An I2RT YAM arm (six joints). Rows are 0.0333 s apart.
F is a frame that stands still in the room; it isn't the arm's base.
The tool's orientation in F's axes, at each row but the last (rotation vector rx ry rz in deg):
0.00 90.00 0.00
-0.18 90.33 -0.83
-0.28 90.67 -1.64
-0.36 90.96 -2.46
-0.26 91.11 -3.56
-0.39 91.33 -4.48
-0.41 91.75 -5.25
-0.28 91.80 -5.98
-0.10 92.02 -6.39
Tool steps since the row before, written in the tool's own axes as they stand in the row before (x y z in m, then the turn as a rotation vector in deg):
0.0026 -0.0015 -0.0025 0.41 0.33 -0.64
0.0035 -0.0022 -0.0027 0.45 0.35 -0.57
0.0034 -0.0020 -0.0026 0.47 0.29 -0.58
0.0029 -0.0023 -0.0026 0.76 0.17 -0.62
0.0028 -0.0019 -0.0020 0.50 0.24 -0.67
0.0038 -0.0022 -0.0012 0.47 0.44 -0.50
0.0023 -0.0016 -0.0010 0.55 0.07 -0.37
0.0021 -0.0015 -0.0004 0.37 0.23 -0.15
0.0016 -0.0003 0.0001 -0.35 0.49 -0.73
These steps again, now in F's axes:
-0.0025 -0.0015 -0.0026 -0.64 0.33 -0.41
-0.0027 -0.0022 -0.0035 -0.57 0.35 -0.45
-0.0027 -0.0020 -0.0033 -0.58 0.29 -0.47
-0.0027 -0.0023 -0.0028 -0.63 0.16 -0.75
-0.0021 -0.0019 -0.0027 -0.67 0.24 -0.50
-0.0014 -0.0023 -0.0036 -0.49 0.44 -0.48
-0.0012 -0.0017 -0.0022 -0.38 0.06 -0.54
-0.0006 -0.0016 -0.0020 -0.15 0.21 -0.38
0.0000 -0.0004 -0.0016 -0.68 0.56 0.34

